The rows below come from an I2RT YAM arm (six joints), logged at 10 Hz.
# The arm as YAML. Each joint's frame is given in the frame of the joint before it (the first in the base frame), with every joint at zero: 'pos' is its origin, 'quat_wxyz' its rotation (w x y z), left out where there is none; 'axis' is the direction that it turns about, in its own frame. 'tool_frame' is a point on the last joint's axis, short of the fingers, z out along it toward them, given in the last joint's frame.
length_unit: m
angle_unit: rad
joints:
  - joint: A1
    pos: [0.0, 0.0, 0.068]
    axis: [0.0, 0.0, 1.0]
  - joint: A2
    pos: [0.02, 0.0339, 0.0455]
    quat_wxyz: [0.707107, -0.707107, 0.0, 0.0]
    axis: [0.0, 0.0, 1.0]
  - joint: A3
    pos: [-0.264, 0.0, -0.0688]
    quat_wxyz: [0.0, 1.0, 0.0, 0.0]
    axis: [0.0, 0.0, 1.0]
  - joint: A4
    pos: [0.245, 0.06, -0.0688]
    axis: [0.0, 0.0, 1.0]
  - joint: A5
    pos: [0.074, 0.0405, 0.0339]
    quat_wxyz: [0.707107, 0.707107, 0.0, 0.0]
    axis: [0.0, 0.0, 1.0]
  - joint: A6
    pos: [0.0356, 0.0, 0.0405]
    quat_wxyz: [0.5, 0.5, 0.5, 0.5]
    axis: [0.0, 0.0, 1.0]
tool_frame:
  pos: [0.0, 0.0, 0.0]
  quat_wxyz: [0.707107, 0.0, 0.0, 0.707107]
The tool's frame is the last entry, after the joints.
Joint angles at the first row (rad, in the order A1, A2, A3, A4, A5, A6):
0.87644, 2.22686, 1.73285, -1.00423, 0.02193, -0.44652
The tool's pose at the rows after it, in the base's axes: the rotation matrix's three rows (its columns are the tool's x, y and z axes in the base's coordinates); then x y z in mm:
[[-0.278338, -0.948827, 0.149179], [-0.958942, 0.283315, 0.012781], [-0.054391, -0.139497, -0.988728]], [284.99, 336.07, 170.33]
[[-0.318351, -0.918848, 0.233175], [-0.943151, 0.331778, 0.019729], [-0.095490, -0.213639, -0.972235]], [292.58, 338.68, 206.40]
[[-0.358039, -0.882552, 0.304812], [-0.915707, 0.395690, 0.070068], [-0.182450, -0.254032, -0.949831]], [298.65, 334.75, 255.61]
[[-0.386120, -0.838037, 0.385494], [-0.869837, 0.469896, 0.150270], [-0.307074, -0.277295, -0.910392]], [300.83, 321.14, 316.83]
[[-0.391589, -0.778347, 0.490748], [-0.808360, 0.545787, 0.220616], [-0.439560, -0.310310, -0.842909]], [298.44, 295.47, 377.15]
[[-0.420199, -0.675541, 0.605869], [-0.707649, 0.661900, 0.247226], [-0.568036, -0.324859, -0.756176]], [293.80, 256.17, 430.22]
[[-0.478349, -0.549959, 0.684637], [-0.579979, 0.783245, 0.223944], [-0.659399, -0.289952, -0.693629]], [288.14, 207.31, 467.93]
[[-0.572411, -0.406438, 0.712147], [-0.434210, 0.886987, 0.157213], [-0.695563, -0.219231, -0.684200]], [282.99, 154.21, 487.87]
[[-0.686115, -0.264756, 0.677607], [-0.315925, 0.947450, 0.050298], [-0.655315, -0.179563, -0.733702]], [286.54, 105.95, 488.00]
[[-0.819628, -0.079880, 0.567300], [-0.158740, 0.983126, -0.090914], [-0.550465, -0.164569, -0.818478]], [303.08, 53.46, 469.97]
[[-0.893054, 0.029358, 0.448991], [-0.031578, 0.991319, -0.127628], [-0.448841, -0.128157, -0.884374]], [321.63, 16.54, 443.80]
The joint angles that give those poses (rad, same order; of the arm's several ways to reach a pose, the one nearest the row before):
0.87606, 2.22496, 1.80990, -1.04962, 0.10662, -0.41409
0.87148, 2.20895, 1.92286, -1.11640, 0.16651, -0.37747
0.85697, 2.17574, 2.05595, -1.19115, 0.18558, -0.34124
0.83294, 2.12883, 2.21277, -1.26823, 0.18520, -0.30958
0.79709, 2.06435, 2.34167, -1.31208, 0.19817, -0.29469
0.73759, 1.98119, 2.42294, -1.33002, 0.22641, -0.25006
0.64716, 1.89305, 2.45609, -1.35746, 0.23631, -0.18026
0.52321, 1.81606, 2.45660, -1.41780, 0.22146, -0.09250
0.37785, 1.79079, 2.45604, -1.51232, 0.20466, -0.04139
0.19780, 1.81262, 2.43218, -1.60854, 0.20200, 0.00554
0.06887, 1.84118, 2.36035, -1.62908, 0.15889, 0.03034

